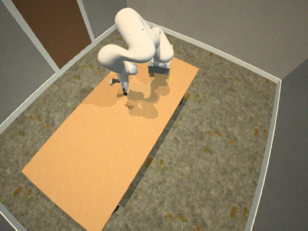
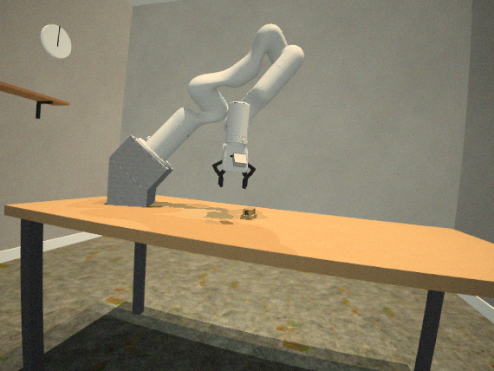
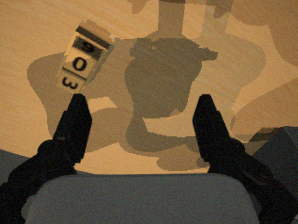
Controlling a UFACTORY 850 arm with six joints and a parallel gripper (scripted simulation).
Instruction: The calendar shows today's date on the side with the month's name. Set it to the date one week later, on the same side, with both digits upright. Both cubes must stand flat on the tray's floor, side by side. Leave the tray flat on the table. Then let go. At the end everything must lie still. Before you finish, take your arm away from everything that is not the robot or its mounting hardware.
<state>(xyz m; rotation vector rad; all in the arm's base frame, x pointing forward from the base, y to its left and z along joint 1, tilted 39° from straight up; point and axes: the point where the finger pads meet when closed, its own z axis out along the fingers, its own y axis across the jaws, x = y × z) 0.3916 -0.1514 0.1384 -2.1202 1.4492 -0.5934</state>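
Now: hand 60 mm short of the wooden calendar tray, 60 mm to the right of it and 120 mm above it.
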